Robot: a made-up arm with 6 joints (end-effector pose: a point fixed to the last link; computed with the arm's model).
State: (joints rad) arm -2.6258 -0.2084 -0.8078 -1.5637 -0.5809 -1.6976
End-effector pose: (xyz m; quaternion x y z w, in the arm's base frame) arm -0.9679 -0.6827 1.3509 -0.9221 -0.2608 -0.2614 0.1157
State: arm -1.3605 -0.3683 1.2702 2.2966 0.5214 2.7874
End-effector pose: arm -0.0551 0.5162 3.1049 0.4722 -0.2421 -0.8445 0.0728
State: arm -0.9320 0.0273 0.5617 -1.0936 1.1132 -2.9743
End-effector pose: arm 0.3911 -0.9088 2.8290 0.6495 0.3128 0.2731 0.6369
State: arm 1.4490 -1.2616 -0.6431 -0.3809 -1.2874 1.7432
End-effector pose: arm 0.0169 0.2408 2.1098 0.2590 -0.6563 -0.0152 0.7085
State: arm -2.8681 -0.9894 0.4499 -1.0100 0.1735 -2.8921
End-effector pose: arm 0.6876 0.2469 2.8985 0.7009 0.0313 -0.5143 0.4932
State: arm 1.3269 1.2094 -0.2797 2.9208 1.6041 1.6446
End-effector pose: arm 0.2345 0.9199 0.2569 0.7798 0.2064 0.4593 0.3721
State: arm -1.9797 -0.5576 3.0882 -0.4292 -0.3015 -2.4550
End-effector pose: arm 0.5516 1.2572 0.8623 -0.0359 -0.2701 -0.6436 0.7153
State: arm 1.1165 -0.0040 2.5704 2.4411 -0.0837 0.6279
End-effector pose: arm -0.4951 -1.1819 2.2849 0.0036 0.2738 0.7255 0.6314
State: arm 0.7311 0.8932 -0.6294 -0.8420 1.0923 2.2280
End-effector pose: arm 1.0168 0.6067 0.3603 -0.3678 -0.8323 -0.2903 0.2961
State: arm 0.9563 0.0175 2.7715 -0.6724 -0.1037 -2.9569
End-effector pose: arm -0.7022 -1.0919 2.0848 -0.1822 0.2164 0.6631 0.6930
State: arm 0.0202 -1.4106 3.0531 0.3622 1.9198 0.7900
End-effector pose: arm -0.4113 -0.0120 0.0735 0.0164 -0.4469 -0.8069 0.3858
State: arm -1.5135 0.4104 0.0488 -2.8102 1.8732 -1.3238
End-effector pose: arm -0.0140 -1.4307 1.5173 -0.6462 0.2729 -0.4352 0.5644
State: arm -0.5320 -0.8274 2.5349 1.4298 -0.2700 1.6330
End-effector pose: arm -1.5337 0.7646 0.9959 0.0079 -0.0847 0.1597 0.9835
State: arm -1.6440 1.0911 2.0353 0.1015 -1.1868 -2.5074
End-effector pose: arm -0.1538 -1.3775 2.4863 -0.7962 -0.4004 0.2996 0.3406
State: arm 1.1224 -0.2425 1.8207 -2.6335 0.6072 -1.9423
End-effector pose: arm -0.2920 -0.8968 2.8896 -0.4661 0.4114 0.7831 0.0152
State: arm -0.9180 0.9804 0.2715 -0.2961 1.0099 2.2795
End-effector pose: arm 1.1254 -1.6518 1.0855 0.6495 0.6239 0.3684 0.2306
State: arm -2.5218 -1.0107 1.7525 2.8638 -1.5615 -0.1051
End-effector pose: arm 1.4403 1.1157 1.4012 -0.5347 0.0223 -0.6073 0.5871
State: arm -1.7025 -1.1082 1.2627 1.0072 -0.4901 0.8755
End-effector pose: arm 0.1005 1.7334 2.1661 0.1533 0.4695 -0.0732 0.8664
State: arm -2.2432 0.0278 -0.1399 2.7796 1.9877 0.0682
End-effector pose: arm -0.6600 -0.9340 1.8063 -0.4167 -0.3357 -0.6521 0.5371
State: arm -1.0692 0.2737 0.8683 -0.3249 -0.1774 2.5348
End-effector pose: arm 0.5779 -1.1257 2.8131 0.6033 0.7029 0.2797 0.2527
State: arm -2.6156 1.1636 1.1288 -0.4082 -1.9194 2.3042
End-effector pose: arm -1.5371 -0.9671 1.4694 -0.4719 0.0996 -0.8545 0.1930
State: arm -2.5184 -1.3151 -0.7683 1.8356 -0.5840 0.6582
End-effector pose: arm -0.3064 -0.0460 2.2894 0.8741 -0.1654 -0.1535 0.4302
